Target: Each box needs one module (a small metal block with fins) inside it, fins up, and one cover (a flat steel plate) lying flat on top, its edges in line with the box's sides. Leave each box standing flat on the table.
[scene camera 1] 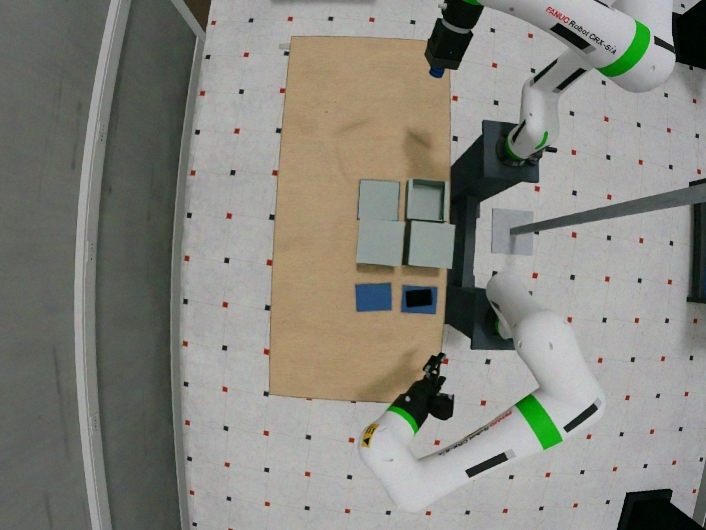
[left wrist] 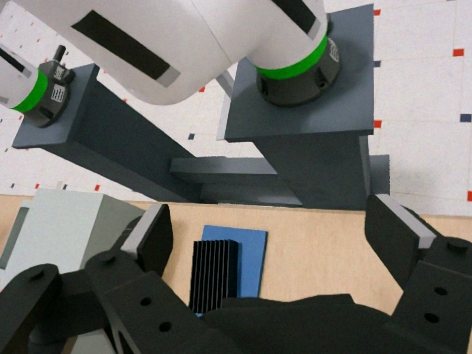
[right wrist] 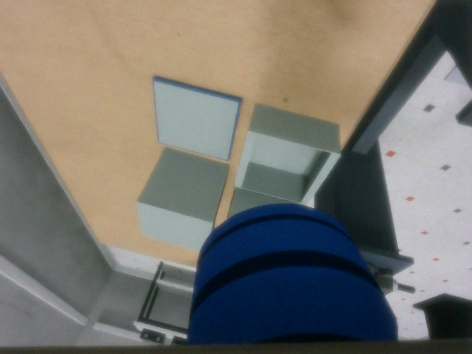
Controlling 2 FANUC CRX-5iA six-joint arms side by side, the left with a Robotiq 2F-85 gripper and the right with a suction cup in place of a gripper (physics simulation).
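Observation:
An open grey box point(scene camera 1: 426, 200) point(right wrist: 280, 165) stands with its hollow showing; I see no module inside. Beside it a thin pale grey plate point(scene camera 1: 379, 199) point(right wrist: 197, 118) lies flat on a blue square. Two taller grey boxes point(scene camera 1: 379, 243) point(scene camera 1: 431, 245) have flat closed tops; what lies inside is hidden. The black finned module point(scene camera 1: 419, 297) point(left wrist: 214, 275) lies fins up on a blue square point(scene camera 1: 404, 309) point(left wrist: 252, 260). My left gripper point(scene camera 1: 437, 367) point(left wrist: 275, 229) is open and empty, off the table's lower right corner. My right suction cup point(scene camera 1: 436, 72) point(right wrist: 292, 280) holds nothing, near the table's upper right corner.
Another blue square point(scene camera 1: 373, 297) lies left of the module. The arm pedestals point(scene camera 1: 479, 154) point(left wrist: 320, 165) stand along the table's right edge. A grey post point(scene camera 1: 604, 212) reaches in from the right. A long grey panel point(scene camera 1: 136, 256) stands left of the wooden table point(scene camera 1: 319, 142).

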